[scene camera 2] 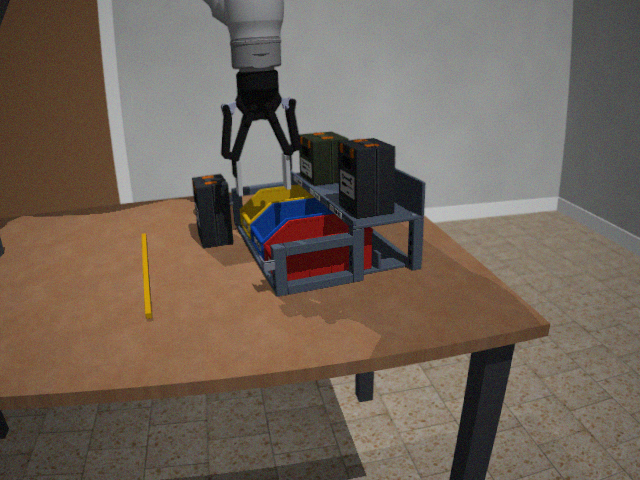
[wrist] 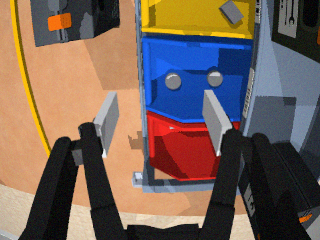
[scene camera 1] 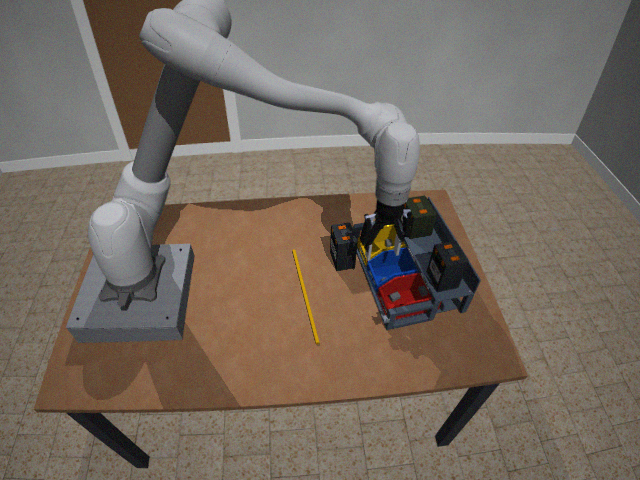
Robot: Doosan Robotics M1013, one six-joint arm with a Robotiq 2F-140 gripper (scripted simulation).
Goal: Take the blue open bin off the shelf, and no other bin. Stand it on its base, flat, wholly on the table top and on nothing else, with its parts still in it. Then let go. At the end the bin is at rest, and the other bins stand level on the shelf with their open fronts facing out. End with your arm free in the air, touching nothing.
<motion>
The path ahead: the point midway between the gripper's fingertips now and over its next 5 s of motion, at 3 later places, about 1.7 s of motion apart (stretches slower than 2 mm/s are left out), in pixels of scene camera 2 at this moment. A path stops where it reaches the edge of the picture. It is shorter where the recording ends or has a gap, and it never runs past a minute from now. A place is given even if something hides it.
My gripper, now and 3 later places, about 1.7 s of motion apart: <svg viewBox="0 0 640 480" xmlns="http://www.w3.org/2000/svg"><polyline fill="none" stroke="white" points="263,190 256,192 257,226 257,233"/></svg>
</motion>
